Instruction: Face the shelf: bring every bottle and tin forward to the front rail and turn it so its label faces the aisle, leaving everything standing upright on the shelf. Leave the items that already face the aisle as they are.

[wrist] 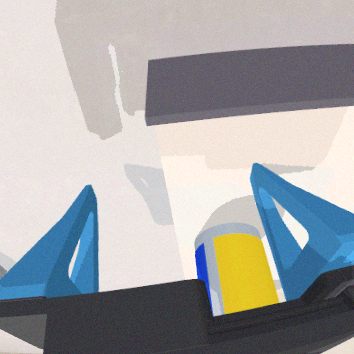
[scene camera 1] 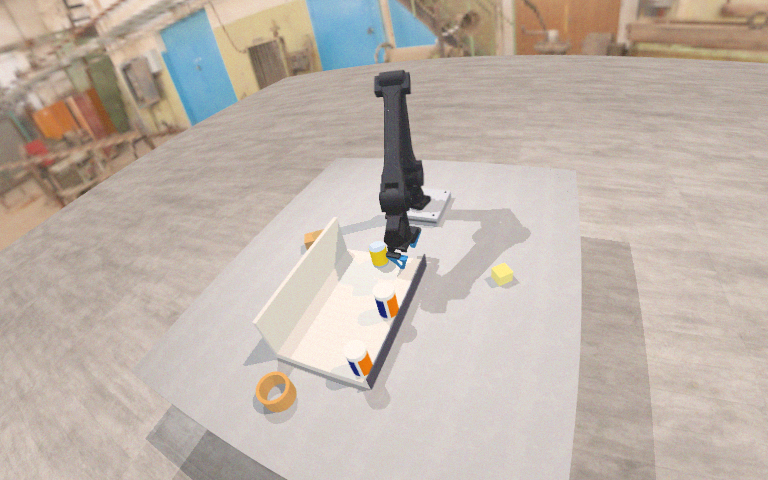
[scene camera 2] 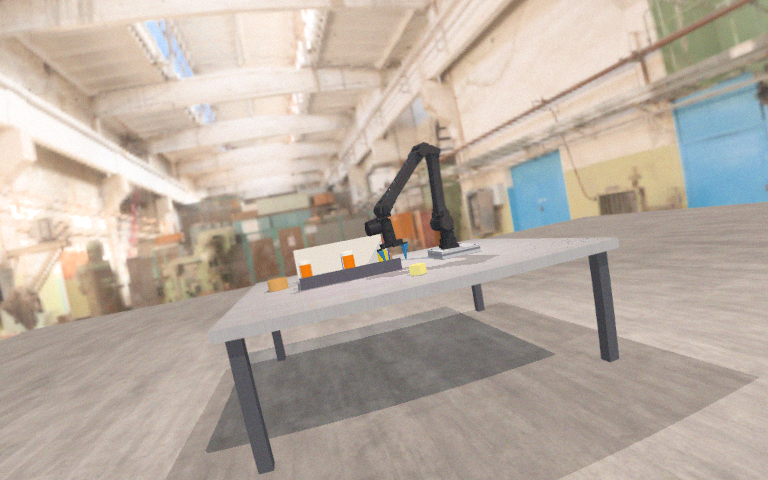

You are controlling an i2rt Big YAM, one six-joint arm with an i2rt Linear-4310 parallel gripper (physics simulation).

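Frame: origin at the arm's base, x ahead, y left, z up, level; centimetres.
Where they show: gripper, fingertip midpoint: (wrist: 173,180) (scene camera 1: 407,257); arm's base, link origin: (scene camera 1: 413,202) (scene camera 2: 449,247).
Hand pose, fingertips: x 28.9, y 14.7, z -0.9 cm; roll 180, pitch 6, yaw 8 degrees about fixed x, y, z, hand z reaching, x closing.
Note:
Each offset is from my fingertips to the top centre of the thing. "spot": to the spot under its first point.
A yellow tin {dx +5.2, dy -7.5, dz +6.6 cm} (scene camera 1: 378,255) (wrist: 245,275) with a pale top stands upright near the shelf's robot-side end, back from the dark front rail {dx +20.8, dy +10.6, dz +2.3 cm} (scene camera 1: 397,323) (scene camera 2: 351,275) (wrist: 240,80). In the wrist view its yellow face is turned largely toward the rail, with a blue strip at its left; its top is hidden. A white-capped bottle {dx +21.7, dy +7.1, dz +9.5 cm} (scene camera 1: 386,303) (scene camera 2: 348,261) stands upright at mid-rail, and another bottle {dx +40.5, dy +11.6, dz +9.2 cm} (scene camera 1: 359,360) (scene camera 2: 305,270) at the far end; both show orange toward the aisle and stand close to the rail. My gripper (scene camera 1: 408,254) (scene camera 2: 394,258) (wrist: 173,180) is open and empty, low beside the tin.
The shelf's tall back panel {spot: dx +30.4, dy -17.5, dz +8.9 cm} (scene camera 1: 300,283) (scene camera 2: 322,255) runs behind the items. An orange ring {dx +58.3, dy -4.5, dz +1.9 cm} (scene camera 1: 277,405) (scene camera 2: 277,284) lies beyond the far end. An orange block {dx +5.2, dy -38.3, dz +1.9 cm} (scene camera 1: 309,240) is behind the panel. A yellow cube {dx -6.1, dy +30.5, dz +0.7 cm} (scene camera 1: 501,274) (scene camera 2: 417,269) sits on the aisle side.

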